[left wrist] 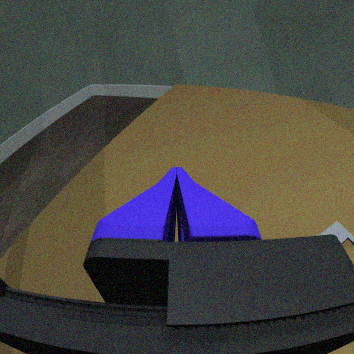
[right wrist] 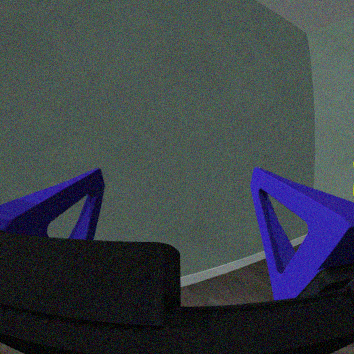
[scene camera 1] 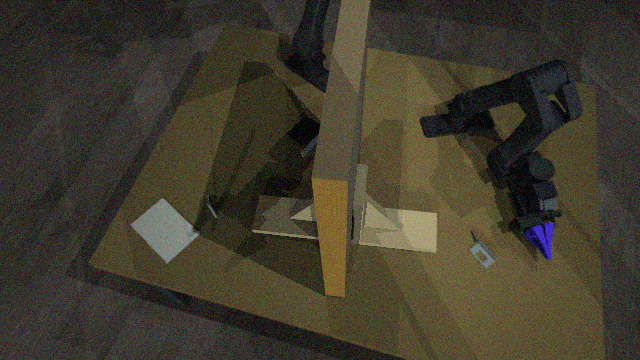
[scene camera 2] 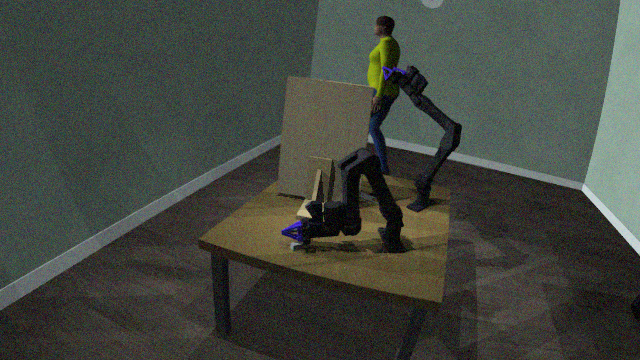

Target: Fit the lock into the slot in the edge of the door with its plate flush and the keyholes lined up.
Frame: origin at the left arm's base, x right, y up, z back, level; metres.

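Seen in the pictures: left gripper, fingertip midpoint: [left wrist: 176, 175] [scene camera 1: 549, 259] [scene camera 2: 281, 232]; right gripper, fingertip midpoint: [right wrist: 176, 175] [scene camera 2: 388, 67]; left arm's base at its link origin: [scene camera 1: 456, 124] [scene camera 2: 390, 240]; right arm's base at its link origin: [scene camera 1: 313, 74] [scene camera 2: 421, 205].
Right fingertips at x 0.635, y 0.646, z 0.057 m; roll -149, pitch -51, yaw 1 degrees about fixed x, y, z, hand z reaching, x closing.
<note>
Pixels of each thing's middle, then the offset from my right fingertips to it. "*": a spot on its surface instead.
- wooden door at the middle of its body: [scene camera 1: 344, 164] [scene camera 2: 324, 140] dx -0.263, dy -0.357, dz -0.321 m
- grey corner at a spot on its surface: [left wrist: 339, 231] * dx -0.581, dy -0.644, dz -0.474 m
- pale square plate at the middle of its body: [scene camera 1: 164, 229] dx +0.198, dy -0.646, dz -0.266 m
- thin grey piece at the middle of its body: [scene camera 1: 212, 206] dx +0.065, dy -0.608, dz -0.240 m
The wooden door [scene camera 1: 334, 235] [scene camera 2: 325, 120] stands upright on the table; I cannot make out its slot or keyhole. A small light-grey part [scene camera 1: 482, 255] [scene camera 2: 295, 246], which looks like the lock, lies on the table at the right of scene camera 1, with a rectangular opening and a thin dark piece at one end. A grey corner [left wrist: 339, 231] shows at the right of the left wrist view. My left gripper [scene camera 1: 550, 258] [scene camera 2: 283, 232] [left wrist: 176, 175] is shut and empty, low over the table beside that part. My right gripper [scene camera 2: 384, 73] [right wrist: 176, 175] is open, empty and raised high, beyond the door in scene camera 2.
A pale stand board [scene camera 1: 422, 231] with triangular braces supports the door. In scene camera 1, a pale square plate [scene camera 1: 165, 231] and a thin grey piece [scene camera 1: 212, 207] lie left of the door, with another grey piece [scene camera 1: 309, 147] near it. A person [scene camera 2: 385, 55] stands beyond the table.
</note>
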